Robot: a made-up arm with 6 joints. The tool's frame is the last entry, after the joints.
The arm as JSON. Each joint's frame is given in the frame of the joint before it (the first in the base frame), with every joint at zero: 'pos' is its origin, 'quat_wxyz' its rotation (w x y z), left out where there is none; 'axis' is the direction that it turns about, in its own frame. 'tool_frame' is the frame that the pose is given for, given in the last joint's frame.
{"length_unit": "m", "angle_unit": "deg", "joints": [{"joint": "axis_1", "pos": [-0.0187, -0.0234, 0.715], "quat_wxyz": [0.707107, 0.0, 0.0, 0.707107], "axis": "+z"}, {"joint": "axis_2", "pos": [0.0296, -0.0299, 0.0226], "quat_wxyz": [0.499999, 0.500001, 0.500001, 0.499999], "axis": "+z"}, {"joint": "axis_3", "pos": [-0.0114, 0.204, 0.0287], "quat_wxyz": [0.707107, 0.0, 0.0, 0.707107], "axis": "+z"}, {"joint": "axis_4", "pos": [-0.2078, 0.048, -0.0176], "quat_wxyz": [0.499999, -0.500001, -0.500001, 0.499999], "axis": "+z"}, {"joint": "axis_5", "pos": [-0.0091, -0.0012, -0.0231], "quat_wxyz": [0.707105, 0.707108, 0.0, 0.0], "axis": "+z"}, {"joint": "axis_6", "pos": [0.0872, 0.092, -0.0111], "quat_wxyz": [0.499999, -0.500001, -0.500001, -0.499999], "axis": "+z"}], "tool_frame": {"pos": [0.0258, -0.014, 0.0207], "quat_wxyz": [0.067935, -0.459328, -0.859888, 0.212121]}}
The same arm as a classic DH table. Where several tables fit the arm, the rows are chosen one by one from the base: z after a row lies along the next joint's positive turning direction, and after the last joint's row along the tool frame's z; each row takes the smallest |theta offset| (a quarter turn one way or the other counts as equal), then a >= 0, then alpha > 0; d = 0 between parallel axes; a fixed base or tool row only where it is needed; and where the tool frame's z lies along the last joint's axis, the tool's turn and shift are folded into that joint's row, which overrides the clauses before.
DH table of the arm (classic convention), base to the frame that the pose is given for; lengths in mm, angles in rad. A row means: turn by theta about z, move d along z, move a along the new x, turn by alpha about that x. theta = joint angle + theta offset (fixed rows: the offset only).
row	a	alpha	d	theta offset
base (fixed)	-30	0	0	0.8966
axis_1	29.9	-1.5708	737.6	-0.8966
axis_2	204.3	0	0	-1.515
axis_3	48	-1.5708	40.7	1.515
axis_4	-9.1	1.5708	184.7	0
axis_5	87.2	-1.5708	-9.9	0
axis_6	-28	-2.6924	94.5	0.7703
tool (fixed)	0	0	-20.2	0.1807

